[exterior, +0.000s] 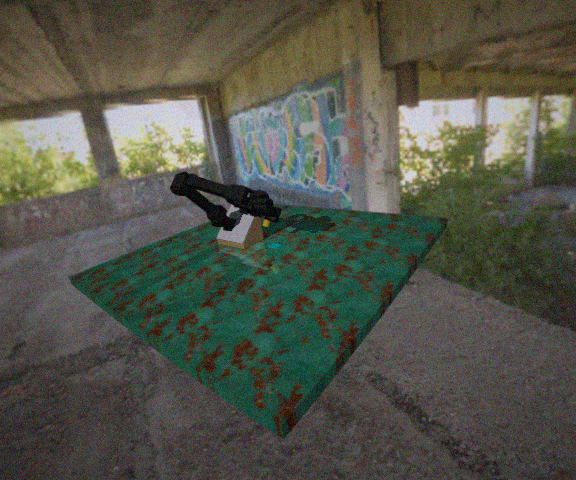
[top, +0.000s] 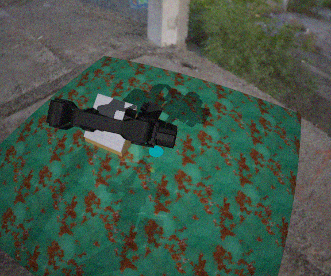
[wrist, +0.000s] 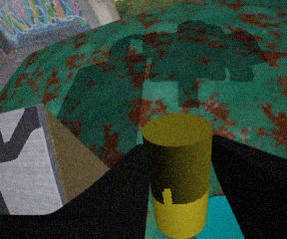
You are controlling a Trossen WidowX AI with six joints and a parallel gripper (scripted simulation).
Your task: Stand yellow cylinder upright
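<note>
Right now the cyan circle is 14 cm below my gripper tip, 2 cm to the right of it and 2 cm ahead of it. The rest, counted from my gripper tip: yellow tall cylinder: 2 cm below, 1 cm to the right.
</note>
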